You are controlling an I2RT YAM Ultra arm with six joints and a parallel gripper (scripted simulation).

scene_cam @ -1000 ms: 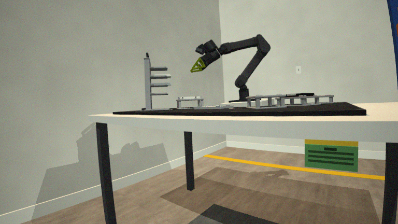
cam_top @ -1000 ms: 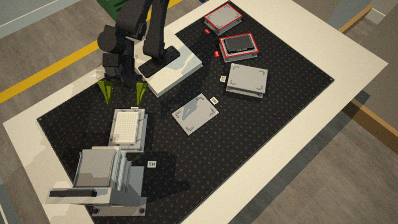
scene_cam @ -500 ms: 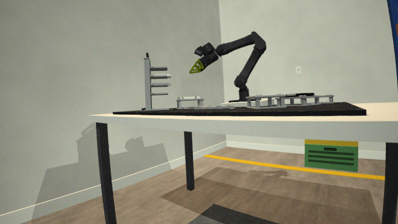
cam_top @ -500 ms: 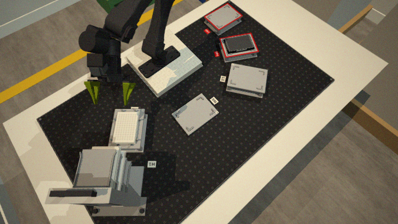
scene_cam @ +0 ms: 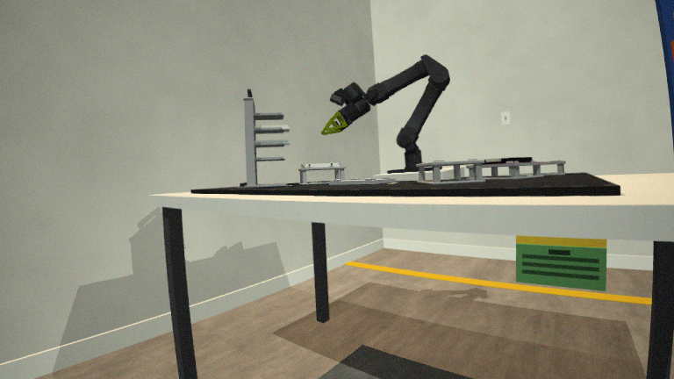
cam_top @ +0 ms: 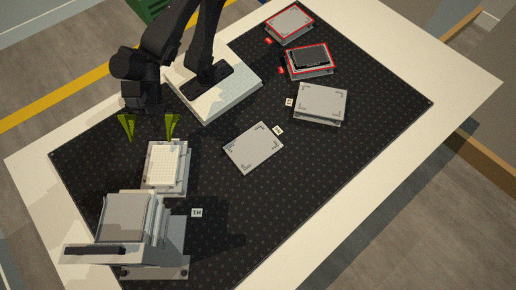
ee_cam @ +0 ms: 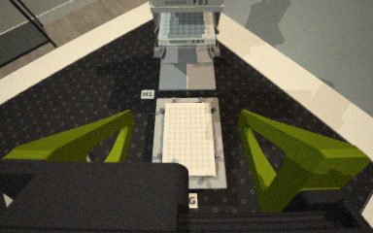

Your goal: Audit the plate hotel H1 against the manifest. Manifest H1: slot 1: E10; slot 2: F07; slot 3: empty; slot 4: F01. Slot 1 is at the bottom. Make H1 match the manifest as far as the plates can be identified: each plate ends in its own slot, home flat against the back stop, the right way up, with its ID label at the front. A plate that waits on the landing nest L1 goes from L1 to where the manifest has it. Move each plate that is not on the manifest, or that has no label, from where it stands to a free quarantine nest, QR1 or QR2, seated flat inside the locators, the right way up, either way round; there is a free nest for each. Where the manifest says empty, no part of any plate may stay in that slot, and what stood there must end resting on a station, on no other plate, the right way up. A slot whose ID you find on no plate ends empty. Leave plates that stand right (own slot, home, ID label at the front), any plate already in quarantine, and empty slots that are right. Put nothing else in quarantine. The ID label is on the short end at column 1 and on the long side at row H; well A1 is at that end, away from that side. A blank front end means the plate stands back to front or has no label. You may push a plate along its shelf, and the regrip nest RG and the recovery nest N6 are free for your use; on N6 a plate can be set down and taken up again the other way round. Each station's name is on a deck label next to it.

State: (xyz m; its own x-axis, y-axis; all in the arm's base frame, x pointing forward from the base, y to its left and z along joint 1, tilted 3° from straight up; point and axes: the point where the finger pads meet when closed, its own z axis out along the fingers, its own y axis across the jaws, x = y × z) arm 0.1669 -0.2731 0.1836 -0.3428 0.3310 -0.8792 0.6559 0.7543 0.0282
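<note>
Now: the white well plate 130 mm below my hand, 20 mm to the right of it and 20 mm ahead of it. The rest, counted from my hand: regrip nest: 140 mm below, 20 mm to the right, 20 mm ahead; then H1 deck label: 200 mm below, 180 mm ahead, 20 mm to the right; then plate hotel H1: 210 mm ahead, 180 mm to the right, 50 mm below.
</note>
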